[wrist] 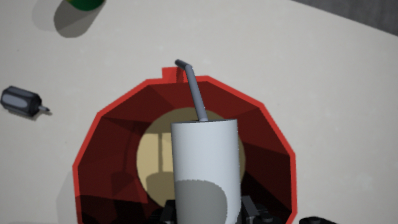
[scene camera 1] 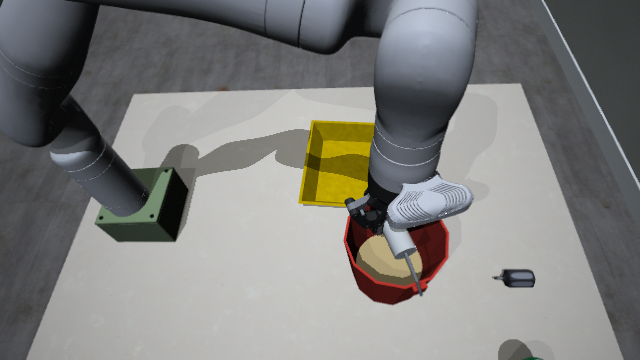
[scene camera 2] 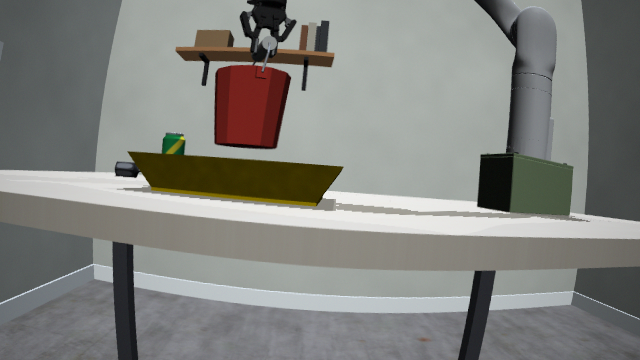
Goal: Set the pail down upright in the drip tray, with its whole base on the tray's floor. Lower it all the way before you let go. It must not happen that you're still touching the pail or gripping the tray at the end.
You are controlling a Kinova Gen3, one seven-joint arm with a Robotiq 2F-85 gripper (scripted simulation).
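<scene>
Yellow drip tray: out of frame in the wrist view, visible in scene camera 1 and scene camera 2. Same spot on the tray: (scene camera 2: 255, 180) and (scene camera 1: 346, 131).
</scene>
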